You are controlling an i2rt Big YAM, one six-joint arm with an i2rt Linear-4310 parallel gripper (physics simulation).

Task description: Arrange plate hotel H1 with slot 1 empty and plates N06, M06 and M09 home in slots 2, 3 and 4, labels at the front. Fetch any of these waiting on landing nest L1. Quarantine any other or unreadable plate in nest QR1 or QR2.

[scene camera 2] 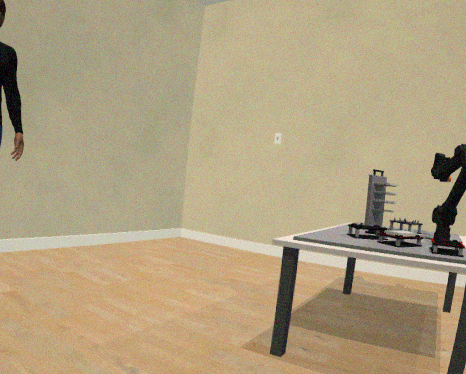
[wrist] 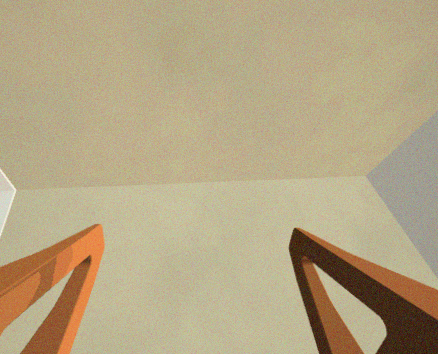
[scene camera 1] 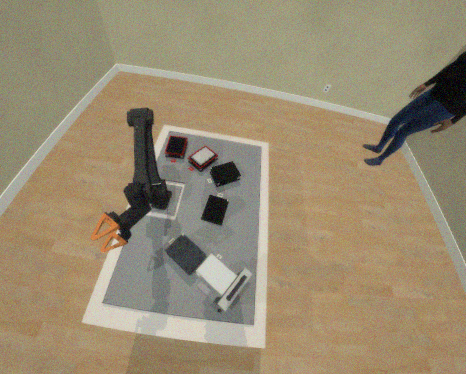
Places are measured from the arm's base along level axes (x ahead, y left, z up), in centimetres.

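Pixels of known places: gripper, between the fingertips: (wrist: 201,236) (scene camera 1: 96,245); arm's base, origin of its link: (scene camera 1: 162,199).
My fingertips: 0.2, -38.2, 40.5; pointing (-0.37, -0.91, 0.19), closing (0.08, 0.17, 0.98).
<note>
For each thing: its middle in the pictures, then the offset to it from my fingertips, as dx, dy, dz. "spot": a spot on its surface instead. Level surfaces: height alone.
- plate hotel, middle of its body: (scene camera 1: 222,283) (scene camera 2: 380,198) +42.2, -0.6, -21.9
- pale flat surface, a spot on its surface: (scene camera 1: 216,274) spot: +38.6, +1.1, -11.9
- pale plate, middle of its body: (scene camera 2: 401,233) (scene camera 1: 203,155) +15.9, +72.9, -35.1
- red-edged nest, middle of its body: (scene camera 2: 446,246) (scene camera 1: 176,146) -4.1, +77.8, -37.5
- dark grey flat piece, a spot on its surface: (scene camera 1: 185,254) spot: +22.9, +9.7, -33.8
- white square outline, a spot on its surface: (scene camera 1: 179,201) spot: +9.9, +39.8, -41.1
- grey mat, height of its surface: dz -39.8
The plate hotel (scene camera 1: 235,290) (scene camera 2: 376,200) stands upright, with several shelves projecting from its back panel. A pale flat surface (scene camera 1: 216,274) shows beside that panel from above; I cannot tell whether it is a plate or a shelf. Slot contents and labels are too small to read. A pale plate (scene camera 1: 203,156) (scene camera 2: 400,233) lies on a red-edged nest. Another red-edged nest (scene camera 1: 176,146) shows a dark top with no pale plate. Two black nests (scene camera 1: 225,173) (scene camera 1: 215,209) stand nearby; which is L1 is unreadable. My gripper (scene camera 1: 97,244) (wrist: 201,236) is open and empty, beyond the table's left edge.
A dark grey flat piece (scene camera 1: 185,254) lies beside the hotel. A white square outline (scene camera 1: 179,201) surrounds the arm's base on the grey mat (scene camera 1: 135,285). A peg-topped stand (scene camera 2: 406,223) is near the hotel. A person (scene camera 1: 417,111) (scene camera 2: 10,90) stands away from the table.
</note>
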